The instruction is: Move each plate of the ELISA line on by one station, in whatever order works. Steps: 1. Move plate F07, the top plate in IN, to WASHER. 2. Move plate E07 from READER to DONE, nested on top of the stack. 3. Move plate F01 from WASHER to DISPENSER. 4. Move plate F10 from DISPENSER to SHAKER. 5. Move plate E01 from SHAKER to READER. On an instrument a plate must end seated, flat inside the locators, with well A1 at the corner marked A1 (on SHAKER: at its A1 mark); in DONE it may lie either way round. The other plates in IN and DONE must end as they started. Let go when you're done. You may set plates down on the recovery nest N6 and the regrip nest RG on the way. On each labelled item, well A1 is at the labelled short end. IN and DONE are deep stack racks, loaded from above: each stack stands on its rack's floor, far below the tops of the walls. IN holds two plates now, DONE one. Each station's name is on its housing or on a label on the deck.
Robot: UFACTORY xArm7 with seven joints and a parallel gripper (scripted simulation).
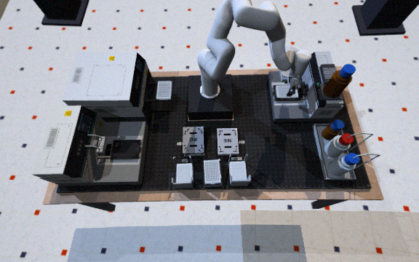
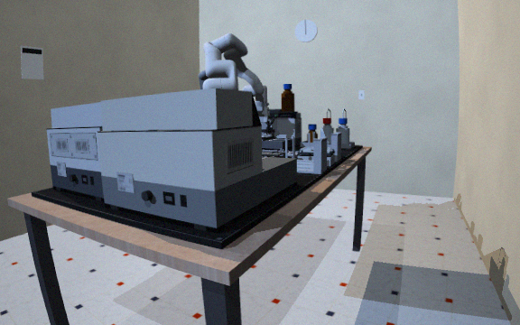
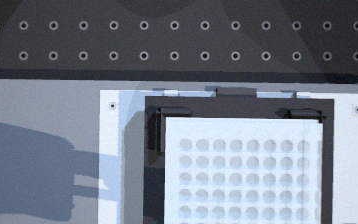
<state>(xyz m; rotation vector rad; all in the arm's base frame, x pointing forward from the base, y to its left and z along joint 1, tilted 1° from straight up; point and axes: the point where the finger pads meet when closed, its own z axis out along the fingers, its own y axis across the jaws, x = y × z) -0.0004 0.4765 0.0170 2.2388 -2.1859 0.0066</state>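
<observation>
My hand is 3 cm above the white well plate. Round my hand: DONE label 42 cm ahead, 31 cm to the right, 11 cm below; brown bottle 10 cm ahead, 18 cm to the left, 18 cm above.
</observation>
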